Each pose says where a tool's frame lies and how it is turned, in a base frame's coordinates. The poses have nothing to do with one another.
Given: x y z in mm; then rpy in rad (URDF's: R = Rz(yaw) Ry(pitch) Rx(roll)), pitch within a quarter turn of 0, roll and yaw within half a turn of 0.
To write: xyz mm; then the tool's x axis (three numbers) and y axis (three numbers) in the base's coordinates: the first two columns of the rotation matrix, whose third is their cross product. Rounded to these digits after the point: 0 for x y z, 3 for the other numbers.
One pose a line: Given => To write
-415, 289, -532, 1.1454, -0.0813, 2.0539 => -415, 289, -532, -0.463, 0.883, 0.081, -0.331, -0.257, 0.908
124, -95, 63, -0.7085, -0.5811, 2.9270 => 124, -95, 63, -0.817, 0.178, 0.549, -0.511, -0.666, -0.544
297, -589, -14, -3.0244, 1.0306, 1.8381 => 297, -589, -14, -0.136, 0.496, -0.858, 0.984, 0.166, -0.060
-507, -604, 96, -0.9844, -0.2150, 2.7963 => -507, -604, 96, -0.919, 0.331, 0.213, -0.355, -0.461, -0.814
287, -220, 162, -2.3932, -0.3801, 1.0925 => 287, -220, 162, 0.427, 0.824, 0.371, 0.767, -0.113, -0.632
